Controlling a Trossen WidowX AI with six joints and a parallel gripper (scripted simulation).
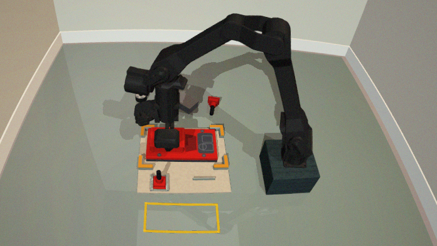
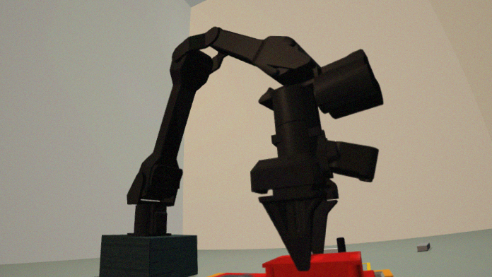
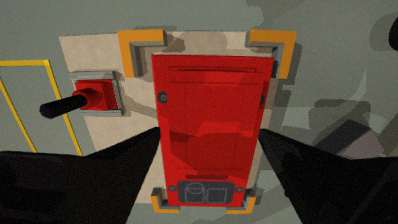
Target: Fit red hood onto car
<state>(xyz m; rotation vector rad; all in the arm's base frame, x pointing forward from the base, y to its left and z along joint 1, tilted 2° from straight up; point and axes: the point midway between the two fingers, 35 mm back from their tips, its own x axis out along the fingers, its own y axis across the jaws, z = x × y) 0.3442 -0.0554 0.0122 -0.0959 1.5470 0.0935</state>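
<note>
Right now my gripper tip is right at the red hood. Round my gripper tip: grey engine block: 2 cm below; black wheel: 20 cm to the right, 12 cm ahead, 4 cm below; jig: 4 cm behind, 3 cm below, 2 cm to the left.
</note>
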